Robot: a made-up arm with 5 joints.
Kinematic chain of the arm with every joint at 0, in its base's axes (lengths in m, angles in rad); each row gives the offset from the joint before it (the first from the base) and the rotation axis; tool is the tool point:
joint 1: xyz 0 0 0.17 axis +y
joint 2: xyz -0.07 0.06 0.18 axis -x
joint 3: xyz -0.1 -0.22 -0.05 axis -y
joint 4: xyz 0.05 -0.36 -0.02 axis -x
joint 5: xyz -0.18 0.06 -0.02 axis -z
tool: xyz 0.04 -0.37 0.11
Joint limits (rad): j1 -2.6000..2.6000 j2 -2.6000..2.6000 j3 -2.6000..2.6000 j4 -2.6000..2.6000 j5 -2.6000..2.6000
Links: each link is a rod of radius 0.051 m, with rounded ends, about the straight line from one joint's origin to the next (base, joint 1, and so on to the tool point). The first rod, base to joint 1, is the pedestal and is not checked.
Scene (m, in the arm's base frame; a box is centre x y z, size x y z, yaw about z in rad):
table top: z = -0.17
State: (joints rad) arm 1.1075 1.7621 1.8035 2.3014 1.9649
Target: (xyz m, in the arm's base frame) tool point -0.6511 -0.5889 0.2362
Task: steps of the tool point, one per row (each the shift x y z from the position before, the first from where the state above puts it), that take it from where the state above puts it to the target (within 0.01 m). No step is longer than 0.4 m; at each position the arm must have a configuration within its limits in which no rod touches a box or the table.
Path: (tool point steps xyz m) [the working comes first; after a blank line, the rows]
Joints at the target: -0.6764 1.1290 0.7515 2.2254 1.6112
Straight joint move there: clear.

1: -0.2192 -0.1271 0.2700
2: -0.3107 -0.0982 0.1511
3: -0.3393 -0.0655 0.0083
4: -0.3042 -0.0323 -0.1264
5: -0.2200 -0.0012 -0.2270
6: -0.1097 0.0253 -0.2790

